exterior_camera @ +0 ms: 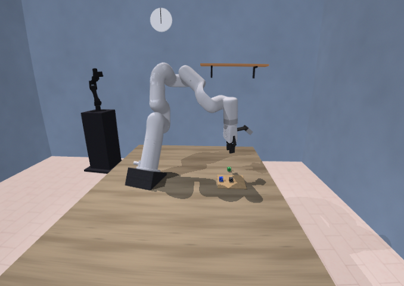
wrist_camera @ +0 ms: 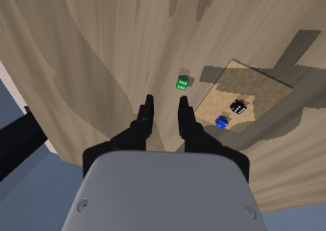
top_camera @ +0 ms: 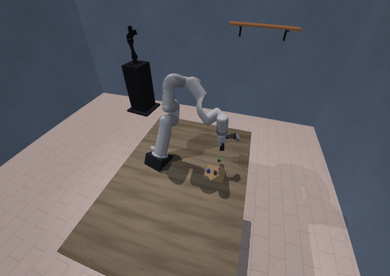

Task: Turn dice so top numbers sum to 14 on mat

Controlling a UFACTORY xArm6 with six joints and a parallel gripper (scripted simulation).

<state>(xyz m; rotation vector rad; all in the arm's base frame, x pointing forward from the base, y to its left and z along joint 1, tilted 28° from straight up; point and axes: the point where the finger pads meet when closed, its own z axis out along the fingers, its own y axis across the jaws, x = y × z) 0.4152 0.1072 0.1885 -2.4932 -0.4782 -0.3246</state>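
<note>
The green die is 20 mm to the right of my hand and 120 mm below it. The rest, counted from my hand: black die 10 mm ahead, 150 mm to the right, 120 mm below; then tan mat 10 mm ahead, 150 mm to the right, 130 mm below; then blue die 40 mm behind, 160 mm to the right, 120 mm below.
</note>
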